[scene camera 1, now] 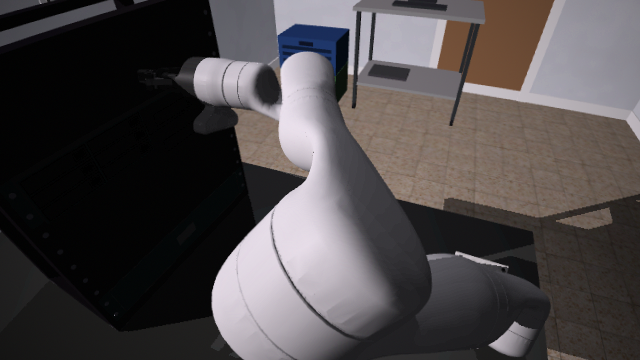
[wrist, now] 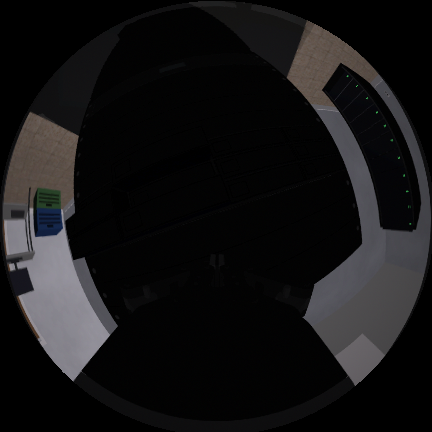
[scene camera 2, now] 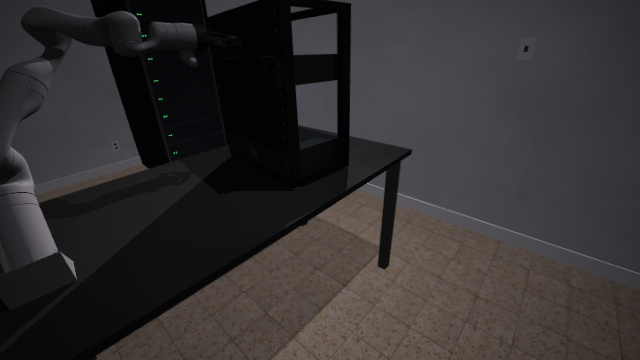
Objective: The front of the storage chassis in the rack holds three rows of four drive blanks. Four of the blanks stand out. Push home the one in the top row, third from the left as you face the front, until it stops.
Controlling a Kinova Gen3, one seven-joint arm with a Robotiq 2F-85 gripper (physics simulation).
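Where they show: gripper, fingertip midpoint: (scene camera 1: 141, 75) (wrist: 216, 262) (scene camera 2: 239, 40); arm's base, origin of the base link: (scene camera 2: 36, 268).
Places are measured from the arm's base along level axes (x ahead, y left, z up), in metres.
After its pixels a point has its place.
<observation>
The black rack (scene camera 1: 233, 155) @[x 0.670, y -0.120, z 0.132 m] (scene camera 2: 343, 100) @[x 0.922, y -0.187, z 0.232 m] (wrist: 354, 205) @[x 0.734, y 0.333, z 0.460 m] stands on the table. The storage chassis (scene camera 1: 112, 150) @[x 0.698, y 0.177, z 0.351 m] (scene camera 2: 316, 69) @[x 0.826, y -0.142, z 0.345 m] (wrist: 260, 192) @[x 0.693, y 0.142, z 0.387 m] is mounted in it; its front is almost black. Faint outlines of drive blanks show in scene camera 1 and the wrist view, where the chassis appears upside down. Which blanks stand out, and how far the top-row third one does, is too dark to tell. My gripper (scene camera 1: 142, 77) @[x 0.685, y 0.071, z 0.444 m] (scene camera 2: 237, 41) @[x 0.685, y 0.071, z 0.444 m] (wrist: 216, 262) @[x 0.685, y 0.071, z 0.444 m] is shut and empty. Its fingertips point toward the rack front, above the chassis's top edge; contact cannot be made out.
The dark table (scene camera 1: 480, 227) @[x -0.036, y -0.228, z -0.047 m] (scene camera 2: 200, 225) @[x 0.351, y -0.076, z -0.047 m] carries the rack and the arm's base. A server cabinet (scene camera 2: 182, 107) (wrist: 387, 165) with green lights stands behind. A blue drawer unit (scene camera 1: 315, 34) (wrist: 48, 221) and a grey shelf table (scene camera 1: 420, 11) stand beyond the table.
</observation>
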